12 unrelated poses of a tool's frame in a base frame.
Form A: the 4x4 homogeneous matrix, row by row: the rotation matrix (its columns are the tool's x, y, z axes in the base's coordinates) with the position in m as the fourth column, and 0 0 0 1 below. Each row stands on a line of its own.
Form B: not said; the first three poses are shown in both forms.
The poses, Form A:
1:
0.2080 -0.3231 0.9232 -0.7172
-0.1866 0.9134 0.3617 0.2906
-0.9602 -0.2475 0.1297 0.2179
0 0 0 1
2:
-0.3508 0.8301 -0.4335 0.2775
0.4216 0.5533 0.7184 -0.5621
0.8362 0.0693 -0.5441 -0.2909
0 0 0 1
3:
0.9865 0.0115 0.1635 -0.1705
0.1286 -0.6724 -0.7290 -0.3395
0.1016 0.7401 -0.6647 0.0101
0 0 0 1
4:
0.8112 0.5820 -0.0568 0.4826
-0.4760 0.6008 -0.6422 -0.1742
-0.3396 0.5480 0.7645 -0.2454
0 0 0 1
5:
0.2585 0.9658 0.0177 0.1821
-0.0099 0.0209 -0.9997 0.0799
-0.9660 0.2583 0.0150 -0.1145
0 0 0 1
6:
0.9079 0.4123 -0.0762 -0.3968
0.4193 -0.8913 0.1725 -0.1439
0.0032 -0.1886 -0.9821 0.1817
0 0 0 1
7:
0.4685 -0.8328 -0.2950 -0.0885
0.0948 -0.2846 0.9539 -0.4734
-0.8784 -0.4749 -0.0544 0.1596
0 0 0 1
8:
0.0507 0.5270 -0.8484 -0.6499
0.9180 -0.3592 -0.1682 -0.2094
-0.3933 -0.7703 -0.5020 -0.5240
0 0 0 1
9:
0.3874 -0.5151 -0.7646 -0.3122
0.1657 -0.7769 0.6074 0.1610
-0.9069 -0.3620 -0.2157 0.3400
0 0 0 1
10:
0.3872 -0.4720 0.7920 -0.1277
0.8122 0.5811 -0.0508 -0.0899
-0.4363 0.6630 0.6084 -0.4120
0 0 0 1
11:
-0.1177 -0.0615 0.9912 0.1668
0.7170 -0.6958 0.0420 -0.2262
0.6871 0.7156 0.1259 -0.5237
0 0 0 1
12:
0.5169 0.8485 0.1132 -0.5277
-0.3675 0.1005 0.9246 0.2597
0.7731 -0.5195 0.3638 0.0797
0 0 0 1
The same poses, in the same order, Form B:
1: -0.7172 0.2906 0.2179; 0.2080 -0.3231 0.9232; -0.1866 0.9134 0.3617; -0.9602 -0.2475 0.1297
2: 0.2775 -0.5621 -0.2909; -0.3508 0.8301 -0.4335; 0.4216 0.5533 0.7184; 0.8362 0.0693 -0.5441
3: -0.1705 -0.3395 0.0101; 0.9865 0.0115 0.1635; 0.1286 -0.6724 -0.7290; 0.1016 0.7401 -0.6647
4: 0.4826 -0.1742 -0.2454; 0.8112 0.5820 -0.0568; -0.4760 0.6008 -0.6422; -0.3396 0.5480 0.7645
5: 0.1821 0.0799 -0.1145; 0.2585 0.9658 0.0177; -0.0099 0.0209 -0.9997; -0.9660 0.2583 0.0150
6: -0.3968 -0.1439 0.1817; 0.9079 0.4123 -0.0762; 0.4193 -0.8913 0.1725; 0.0032 -0.1886 -0.9821
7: -0.0885 -0.4734 0.1596; 0.4685 -0.8328 -0.2950; 0.0948 -0.2846 0.9539; -0.8784 -0.4749 -0.0544
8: -0.6499 -0.2094 -0.5240; 0.0507 0.5270 -0.8484; 0.9180 -0.3592 -0.1682; -0.3933 -0.7703 -0.5020
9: -0.3122 0.1610 0.3400; 0.3874 -0.5151 -0.7646; 0.1657 -0.7769 0.6074; -0.9069 -0.3620 -0.2157
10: -0.1277 -0.0899 -0.4120; 0.3872 -0.4720 0.7920; 0.8122 0.5811 -0.0508; -0.4363 0.6630 0.6084
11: 0.1668 -0.2262 -0.5237; -0.1177 -0.0615 0.9912; 0.7170 -0.6958 0.0420; 0.6871 0.7156 0.1259
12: -0.5277 0.2597 0.0797; 0.5169 0.8485 0.1132; -0.3675 0.1005 0.9246; 0.7731 -0.5195 0.3638
